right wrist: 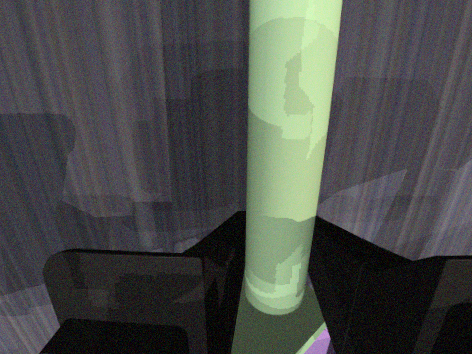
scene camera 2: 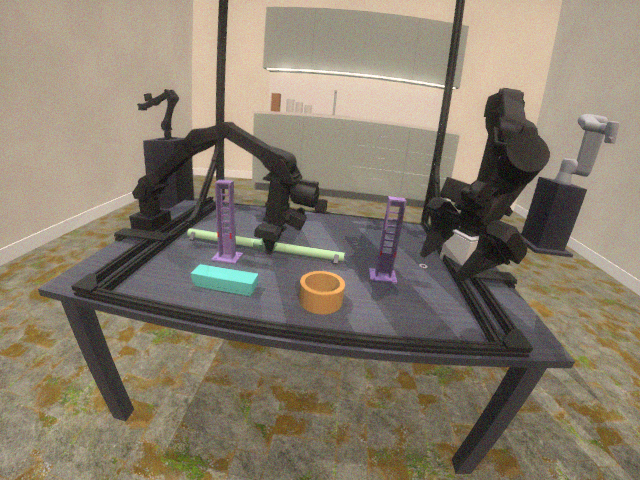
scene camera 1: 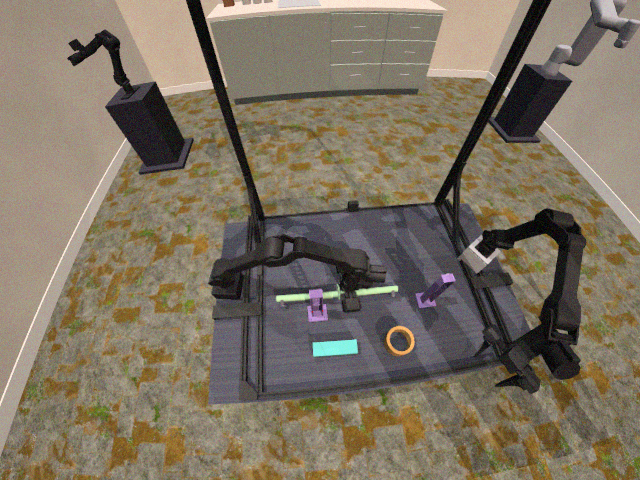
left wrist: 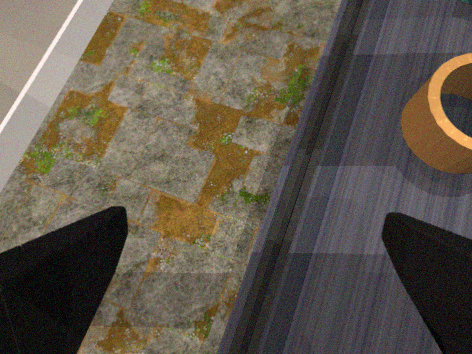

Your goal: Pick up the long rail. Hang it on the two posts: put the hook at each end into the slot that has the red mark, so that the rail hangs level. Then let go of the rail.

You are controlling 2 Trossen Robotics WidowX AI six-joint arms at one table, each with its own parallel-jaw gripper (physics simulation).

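Places are measured from the left arm's base along level axes (x ahead, y left, z up), in millimetres.
Pixels of known places: left gripper, fingertip midpoint: (scene camera 2: 437,267) (scene camera 1: 484,371) (left wrist: 256,221); right gripper, fingertip midpoint: (right wrist: 272,220) (scene camera 2: 270,252) (scene camera 1: 344,295); left arm's base at its link origin: (scene camera 2: 469,232) (scene camera 1: 484,248); right arm's base at its link origin: (scene camera 2: 150,213) (scene camera 1: 225,282).
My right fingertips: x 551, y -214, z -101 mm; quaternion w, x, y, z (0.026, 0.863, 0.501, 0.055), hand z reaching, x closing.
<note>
For each thing: its top centre in the pictures, then the offset to it from my right fingertips.
- long pale green rail at its top centre: (scene camera 2: 262,231) (scene camera 1: 338,289) dx +19, dy -16, dz +60 mm
- left-hand purple post at its top centre: (scene camera 2: 224,181) (scene camera 1: 315,293) dx +123, dy -5, dz +209 mm
- right-hand purple post at its top centre: (scene camera 2: 397,198) (scene camera 1: 448,278) dx -246, dy +204, dz +209 mm
- teal block at its top centre: (scene camera 2: 224,273) (scene camera 1: 335,347) dx +148, dy +137, dz +30 mm
- orange ring at its top centre: (scene camera 2: 322,282) (scene camera 1: 400,340) dx -45, dy +252, dz +45 mm
The long pale green rail (scene camera 1: 371,291) (scene camera 2: 305,250) (right wrist: 287,165) runs behind the left-hand purple post (scene camera 1: 316,300) (scene camera 2: 225,217), apart from the right-hand purple post (scene camera 1: 436,290) (scene camera 2: 391,232). A small hook hangs under each rail end; neither sits in a slot. Red marks show low on both posts in scene camera 2. My right gripper (scene camera 1: 345,295) (scene camera 2: 268,245) (right wrist: 272,220) is shut on the rail near its middle; the rail's height over the table is hard to tell. My left gripper (scene camera 1: 487,369) (scene camera 2: 442,266) (left wrist: 256,221) is open and empty near the front right table edge.
A teal block (scene camera 1: 334,348) (scene camera 2: 224,280) lies in front of the left-hand post. An orange ring (scene camera 1: 390,350) (scene camera 2: 322,300) (left wrist: 425,125) stands in front, between the posts. A white box (scene camera 1: 473,262) is by the left arm's base. Black frame bars border the table.
</note>
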